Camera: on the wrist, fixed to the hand. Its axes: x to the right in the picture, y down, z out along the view.
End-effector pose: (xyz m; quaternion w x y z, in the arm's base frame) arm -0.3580 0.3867 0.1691 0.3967 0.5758 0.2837 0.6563
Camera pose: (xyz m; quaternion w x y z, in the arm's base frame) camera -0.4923 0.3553 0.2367 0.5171 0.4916 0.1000 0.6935
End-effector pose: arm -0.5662 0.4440 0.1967 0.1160 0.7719 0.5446 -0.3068
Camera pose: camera -0.4329 0.4762 0.2660 0.3151 0.7232 0.5838 -0.1922
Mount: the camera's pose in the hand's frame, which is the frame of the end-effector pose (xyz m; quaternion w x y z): 0.0123 0.0986 -0.1172 0.9716 -0.2338 -0.0304 0.0176
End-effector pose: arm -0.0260 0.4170 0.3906 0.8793 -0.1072 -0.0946 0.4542
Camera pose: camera -0.0648 0.4707 0.2520 0.8185 -0.2976 -0.2230 0.4380
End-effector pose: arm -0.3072 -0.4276 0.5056 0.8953 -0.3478 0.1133 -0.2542
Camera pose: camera -0.3042 -0.4384 0.3524 0.7965 -0.5530 0.1484 -0.1942
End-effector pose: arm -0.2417 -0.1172 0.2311 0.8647 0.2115 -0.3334 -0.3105
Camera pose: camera -0.1125 -0.0362 0.2124 0.8850 -0.0120 -0.2814 -0.3709
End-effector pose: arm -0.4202 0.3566 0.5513 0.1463 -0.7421 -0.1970 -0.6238
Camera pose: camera -0.4734 0.2170 0.5872 0.0264 0.7777 0.0369 0.6270
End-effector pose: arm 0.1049 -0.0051 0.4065 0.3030 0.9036 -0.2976 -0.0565
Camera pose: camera 0.0984 -0.0149 0.5597 0.4976 0.8002 -0.3011 -0.1466
